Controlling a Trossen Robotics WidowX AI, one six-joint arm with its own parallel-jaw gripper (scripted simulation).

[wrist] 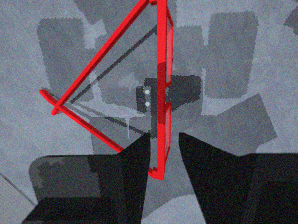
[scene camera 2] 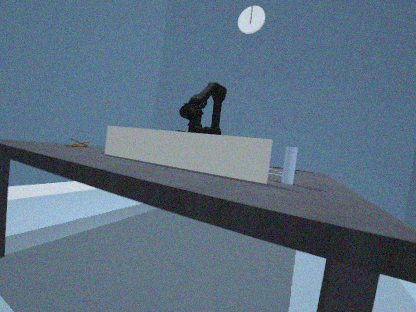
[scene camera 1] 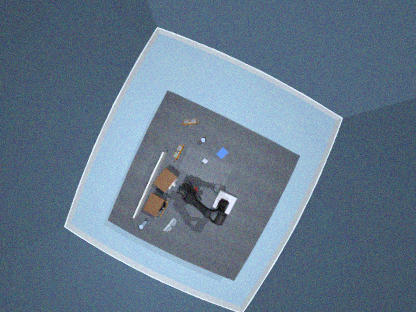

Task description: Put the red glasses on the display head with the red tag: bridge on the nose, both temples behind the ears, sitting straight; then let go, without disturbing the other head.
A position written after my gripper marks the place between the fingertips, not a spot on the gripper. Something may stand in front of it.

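My gripper (wrist: 164,137) is visible, and so is a long pale board (scene camera 2: 245,158).
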